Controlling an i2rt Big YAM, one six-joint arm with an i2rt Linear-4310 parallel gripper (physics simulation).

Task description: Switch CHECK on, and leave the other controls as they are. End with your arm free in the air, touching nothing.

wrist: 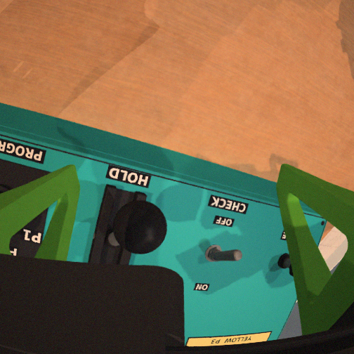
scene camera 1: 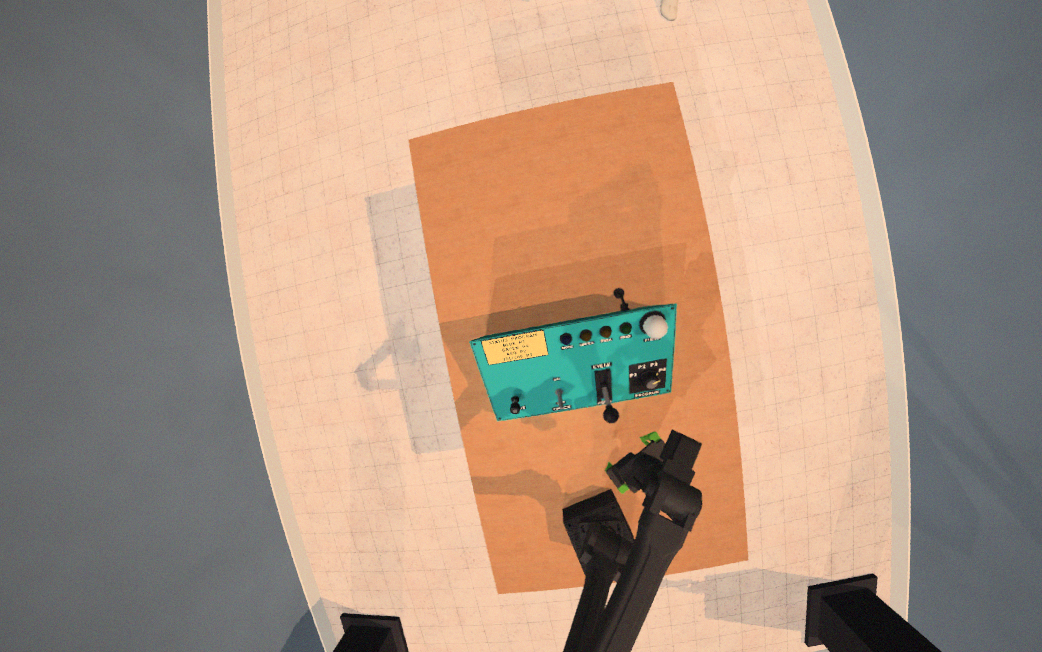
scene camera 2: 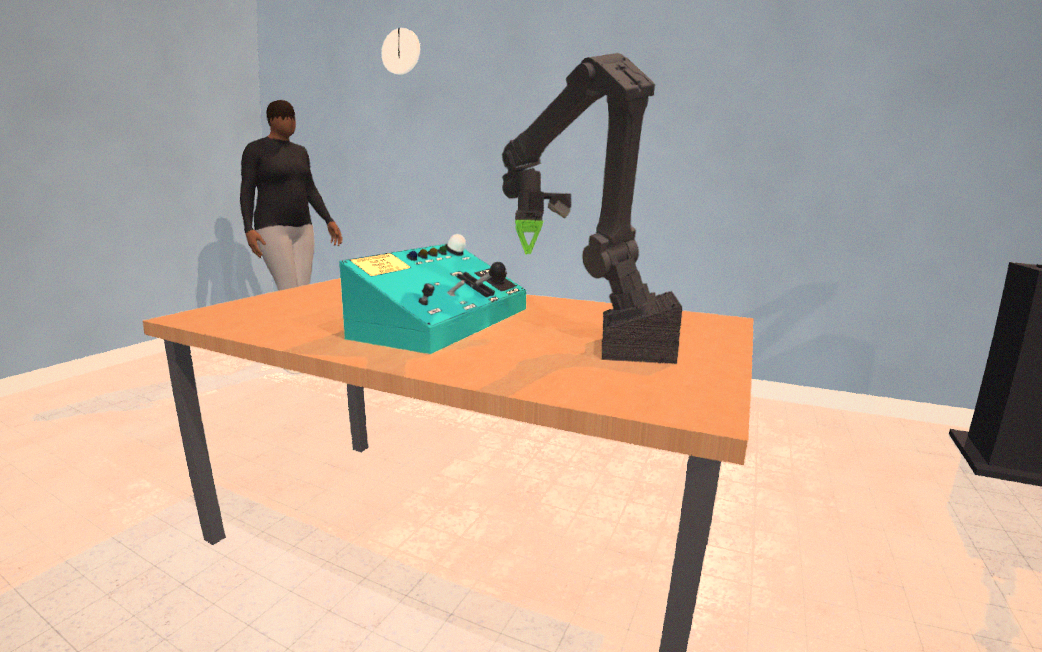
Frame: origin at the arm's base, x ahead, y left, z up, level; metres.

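Seen in the pictures: gripper, fingertip midpoint: [scene camera 1: 625, 451] [scene camera 2: 528, 252]; arm's base at its link origin: [scene camera 1: 601, 535] [scene camera 2: 633, 309].
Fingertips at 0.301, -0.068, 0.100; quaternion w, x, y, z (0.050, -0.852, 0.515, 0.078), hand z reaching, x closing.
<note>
Pixels of each thing's middle, then the offset from my fingertips to it, as dx, dy, dz. "spot": a spot on its surface instead.
- CHECK switch at the middle of its body: [scene camera 2: 457, 286] [scene camera 1: 560, 400] +0.122, +0.141, -0.078
- teal control box at a spot on its surface: [scene camera 2: 384, 311] spot: +0.185, +0.335, -0.109
- CYCLE lever's black ball at the middle of its body: [scene camera 2: 497, 269] [scene camera 1: 611, 415] +0.078, +0.019, -0.047
- small black knob at the middle of its body: [scene camera 2: 428, 289] [scene camera 1: 515, 408] +0.118, +0.261, -0.065
- PROGRAM dial at a spot on its surface: [scene camera 1: 651, 382] spot: +0.144, -0.096, -0.064
- white dome at a spot on its surface: [scene camera 1: 653, 324] spot: +0.298, -0.088, +0.021
- rear lever at a spot on its surface: [scene camera 1: 619, 293] spot: +0.384, -0.068, -0.176
The CHECK switch [scene camera 1: 560, 398] [scene camera 2: 457, 287] [wrist: 226, 254] is a small metal toggle on the teal control box [scene camera 1: 497, 388] [scene camera 2: 384, 311] [wrist: 260, 312]. Its lever appears to lean to the OFF side, toward the CHECK label [wrist: 227, 204]; the ON label [wrist: 201, 287] is on the other side. My gripper [scene camera 1: 632, 459] [scene camera 2: 527, 250] [wrist: 177, 175] has green fingers, wide open with nothing between them. It hangs in the air above and to the robot's side of the box, touching nothing. In the wrist view the switch lies between the fingers in the picture, well below them.
The HOLD/CYCLE lever's black ball [scene camera 1: 610, 415] [scene camera 2: 497, 270] [wrist: 140, 227] stands beside the switch, at the HOLD end. A small black knob [scene camera 1: 515, 404] [scene camera 2: 427, 293] is on the other side. The PROGRAM dial [scene camera 1: 651, 382], white dome [scene camera 1: 653, 324] [scene camera 2: 456, 244] and rear lever [scene camera 1: 619, 293] are farther off. A person [scene camera 2: 281, 184] stands beyond the table.
</note>
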